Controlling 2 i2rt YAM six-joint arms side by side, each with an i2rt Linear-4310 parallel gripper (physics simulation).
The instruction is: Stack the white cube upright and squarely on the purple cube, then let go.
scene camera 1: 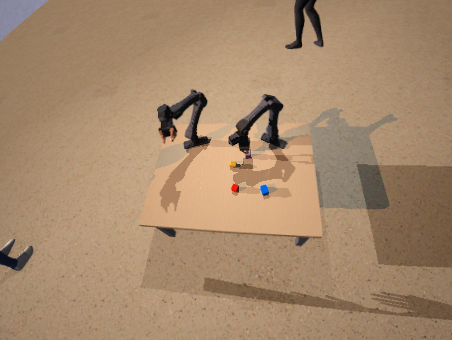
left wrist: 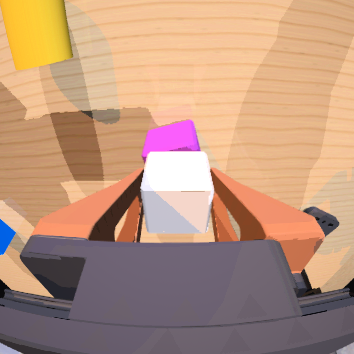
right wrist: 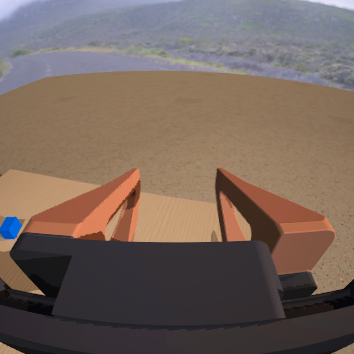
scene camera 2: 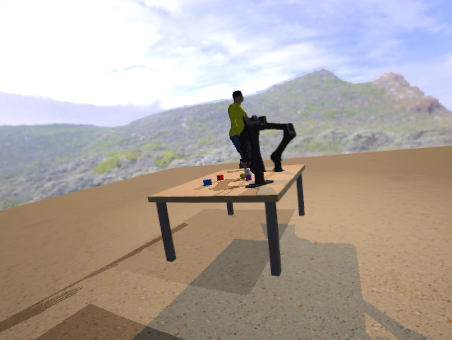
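Observation:
My left gripper (scene camera 1: 246, 151) (left wrist: 176, 176) is shut on the white cube (scene camera 2: 247, 172) (left wrist: 176, 212), one finger on each side of it. The purple cube (scene camera 1: 248, 156) (scene camera 2: 248, 177) (left wrist: 171, 137) stands on the table, low under the white cube. In the left wrist view part of its top shows beyond the white cube, turned a little against it, and the rest is hidden. Whether the two cubes touch cannot be told. My right gripper (scene camera 1: 168, 140) (right wrist: 177, 176) is open and empty, raised near the table's left edge in scene camera 1.
A yellow cylinder (scene camera 1: 233, 164) (scene camera 2: 243, 176) (left wrist: 40, 32) is close to the purple cube. A red block (scene camera 1: 235, 188) (scene camera 2: 220, 177) and a blue block (scene camera 1: 264, 190) (scene camera 2: 207, 182) (left wrist: 5, 236) (right wrist: 10, 228) lie nearer the table's front edge in scene camera 1. A person (scene camera 2: 236, 120) stands beyond the table.

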